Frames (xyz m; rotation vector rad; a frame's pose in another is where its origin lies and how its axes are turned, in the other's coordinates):
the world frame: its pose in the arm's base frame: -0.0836 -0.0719 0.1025 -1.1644 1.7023 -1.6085
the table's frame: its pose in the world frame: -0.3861 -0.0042 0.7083 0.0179 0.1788 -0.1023
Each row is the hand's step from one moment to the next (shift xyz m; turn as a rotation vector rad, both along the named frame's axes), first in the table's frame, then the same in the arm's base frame.
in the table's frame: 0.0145 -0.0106 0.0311 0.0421 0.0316 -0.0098
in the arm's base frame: 0.0171 -0.0294 0.0114 -0.0417 -0.0295 -0.0161
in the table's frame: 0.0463 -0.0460 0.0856 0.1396 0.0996 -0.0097
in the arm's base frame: 0.0479 -0.0829 0.0493 -0.1198 -0.1121 -0.0508
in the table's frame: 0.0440 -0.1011 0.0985 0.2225 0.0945 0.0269
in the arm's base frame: 0.0740 -0.0805 0.0995 -0.1419 -0.1961 -0.0242
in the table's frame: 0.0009 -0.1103 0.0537 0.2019 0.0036 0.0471
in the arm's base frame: 0.0696 -0.0179 0.0995 -0.0894 -0.1793 0.0536
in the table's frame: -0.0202 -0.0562 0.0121 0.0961 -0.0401 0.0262
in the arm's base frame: 0.0367 0.0161 0.0459 -0.0283 -0.0809 0.0647
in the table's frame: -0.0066 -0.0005 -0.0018 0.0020 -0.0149 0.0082
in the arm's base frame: 0.0028 0.0061 -0.0014 0.0090 -0.0044 0.0139
